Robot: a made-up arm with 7 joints. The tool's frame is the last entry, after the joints.
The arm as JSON. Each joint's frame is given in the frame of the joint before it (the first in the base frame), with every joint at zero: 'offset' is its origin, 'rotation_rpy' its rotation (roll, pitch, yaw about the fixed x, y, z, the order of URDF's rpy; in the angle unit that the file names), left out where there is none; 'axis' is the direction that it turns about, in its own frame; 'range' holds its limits. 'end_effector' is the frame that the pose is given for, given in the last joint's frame.
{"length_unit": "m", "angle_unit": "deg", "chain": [
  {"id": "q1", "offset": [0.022, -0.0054, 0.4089], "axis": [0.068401, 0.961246, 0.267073], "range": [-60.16, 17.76]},
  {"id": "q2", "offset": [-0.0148, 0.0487, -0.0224], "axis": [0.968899, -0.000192, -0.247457], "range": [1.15, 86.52]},
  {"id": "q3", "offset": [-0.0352, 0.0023, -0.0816], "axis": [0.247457, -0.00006, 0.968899], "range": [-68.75, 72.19]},
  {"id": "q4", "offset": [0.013, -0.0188, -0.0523], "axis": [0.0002, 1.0, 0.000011], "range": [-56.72, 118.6]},
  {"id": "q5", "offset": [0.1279, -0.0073, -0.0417], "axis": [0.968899, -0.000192, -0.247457], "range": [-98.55, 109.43]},
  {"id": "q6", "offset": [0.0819, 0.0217, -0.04], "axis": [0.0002, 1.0, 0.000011], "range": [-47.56, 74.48]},
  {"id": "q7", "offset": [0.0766, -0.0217, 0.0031], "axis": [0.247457, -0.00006, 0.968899], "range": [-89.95, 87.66]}
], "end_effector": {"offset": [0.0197, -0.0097, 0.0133], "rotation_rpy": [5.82, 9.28, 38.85]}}
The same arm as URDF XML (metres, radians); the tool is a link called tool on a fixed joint. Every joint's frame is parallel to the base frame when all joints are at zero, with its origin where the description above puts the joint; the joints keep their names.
<robot name="arm">
<joint name="tool_fixed" type="fixed"><parent link="link7"/><child link="tool"/><origin xyz="0.0197 -0.0097 0.0133" rpy="0.1016 0.162 0.6781"/></joint>
<joint name="q7" type="revolute"><parent link="link6"/><child link="link7"/><origin xyz="0.0766 -0.0217 0.0031" rpy="0 0 0"/><axis xyz="0.247497 -0.0001 0.968889"/><limit lower="-1.5699" upper="1.53"/></joint>
<joint name="q6" type="revolute"><parent link="link5"/><child link="link6"/><origin xyz="0.0819 0.0217 -0.04" rpy="0 0 0"/><axis xyz="0.0002 1 0"/><limit lower="-0.8301" upper="1.2999"/></joint>
<joint name="q5" type="revolute"><parent link="link4"/><child link="link5"/><origin xyz="0.1279 -0.0073 -0.0417" rpy="0 0 0"/><axis xyz="0.968889 -0.0002 -0.247497"/><limit lower="-1.72" upper="1.9099"/></joint>
<joint name="q4" type="revolute"><parent link="link3"/><child link="link4"/><origin xyz="0.013 -0.0188 -0.0523" rpy="0 0 0"/><axis xyz="0.0002 1 0"/><limit lower="-0.99" upper="2.07"/></joint>
<joint name="q3" type="revolute"><parent link="link2"/><child link="link3"/><origin xyz="-0.0352 0.0023 -0.0816" rpy="0 0 0"/><axis xyz="0.247497 -0.0001 0.968889"/><limit lower="-1.1999" upper="1.26"/></joint>
<joint name="q2" type="revolute"><parent link="link1"/><child link="link2"/><origin xyz="-0.0148 0.0487 -0.0224" rpy="0 0 0"/><axis xyz="0.968889 -0.0002 -0.247497"/><limit lower="0.0201" upper="1.5101"/></joint>
<joint name="q1" type="revolute"><parent link="base"/><child link="link1"/><origin xyz="0.022 -0.0054 0.4089" rpy="0 0 0"/><axis xyz="0.068403 0.961235 0.26711"/><limit lower="-1.05" upper="0.31"/></joint>
<link name="base"/>
<link name="link1"/>
<link name="link2"/>
<link name="link3"/>
<link name="link4"/>
<link name="link5"/>
<link name="link6"/>
<link name="link7"/>
<link name="tool"/>
</robot>

